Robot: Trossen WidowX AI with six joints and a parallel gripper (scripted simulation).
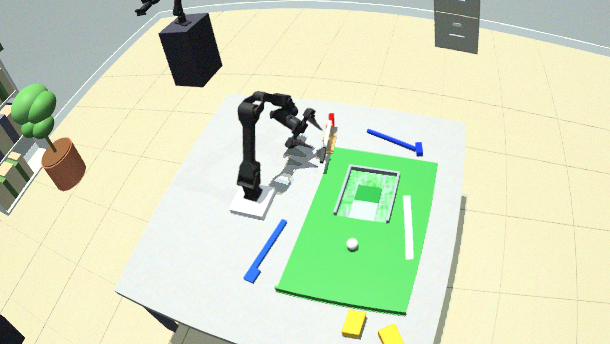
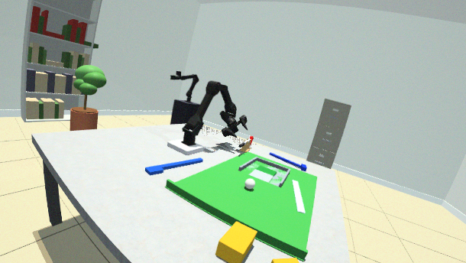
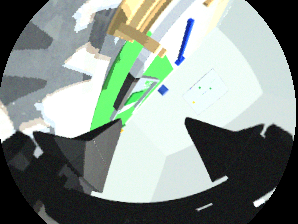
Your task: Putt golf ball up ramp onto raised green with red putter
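The red putter lies 90 mm to the left of my gripper tip and 70 mm below it. Also, from my gripper tip: blue putter 290 mm ahead, 190 mm to the left, 110 mm below; then white golf ball 270 mm ahead, 380 mm to the right, 100 mm below; then green mat 290 mm ahead, 260 mm to the right, 130 mm below.
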